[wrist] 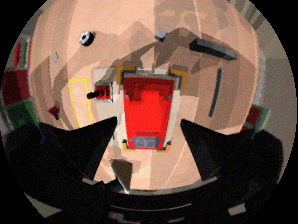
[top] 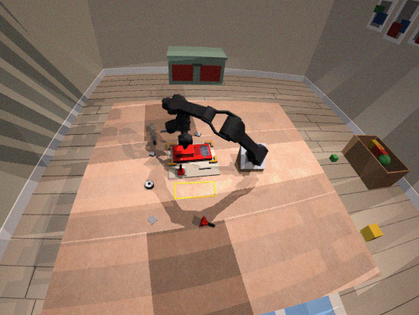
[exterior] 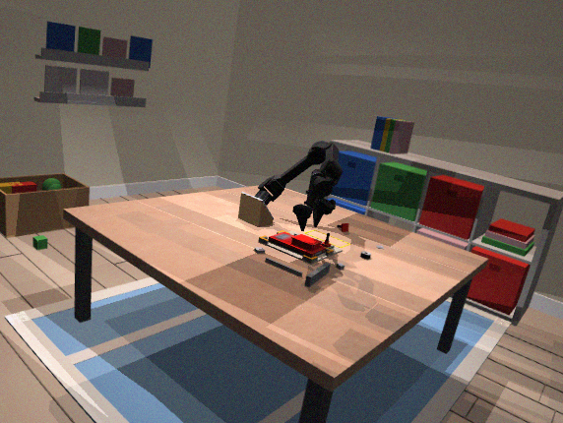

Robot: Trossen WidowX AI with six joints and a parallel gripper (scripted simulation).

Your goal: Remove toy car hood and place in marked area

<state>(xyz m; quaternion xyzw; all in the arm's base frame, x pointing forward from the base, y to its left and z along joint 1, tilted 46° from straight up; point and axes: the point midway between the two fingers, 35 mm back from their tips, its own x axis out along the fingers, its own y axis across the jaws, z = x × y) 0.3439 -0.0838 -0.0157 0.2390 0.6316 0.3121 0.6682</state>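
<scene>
Right now the hood is 5 cm below my gripper tip. The rest, counted from my gripper tip: grey bar 18 cm ahead, 16 cm to the right, 7 cm below; then black wheel 19 cm to the left, 16 cm ahead, 8 cm below.
</scene>
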